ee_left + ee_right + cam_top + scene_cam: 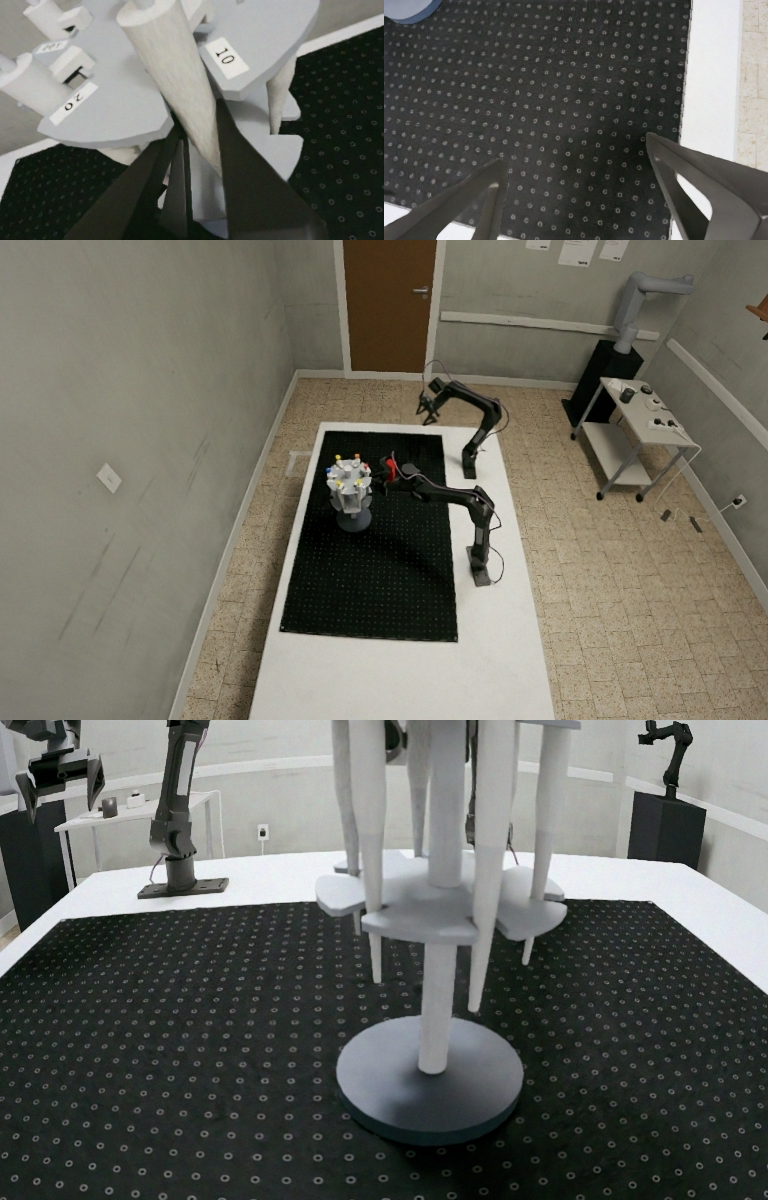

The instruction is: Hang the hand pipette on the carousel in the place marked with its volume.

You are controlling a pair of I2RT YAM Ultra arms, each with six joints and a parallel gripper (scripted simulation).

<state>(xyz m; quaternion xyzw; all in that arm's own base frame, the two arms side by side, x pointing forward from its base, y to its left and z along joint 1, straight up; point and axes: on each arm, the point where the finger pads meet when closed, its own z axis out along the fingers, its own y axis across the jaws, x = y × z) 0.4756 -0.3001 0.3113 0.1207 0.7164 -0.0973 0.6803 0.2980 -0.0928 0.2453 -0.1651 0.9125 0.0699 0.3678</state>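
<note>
My left hand is 2 cm above the white pipette, 1 cm to the left of it and 1 cm short of it.
</note>
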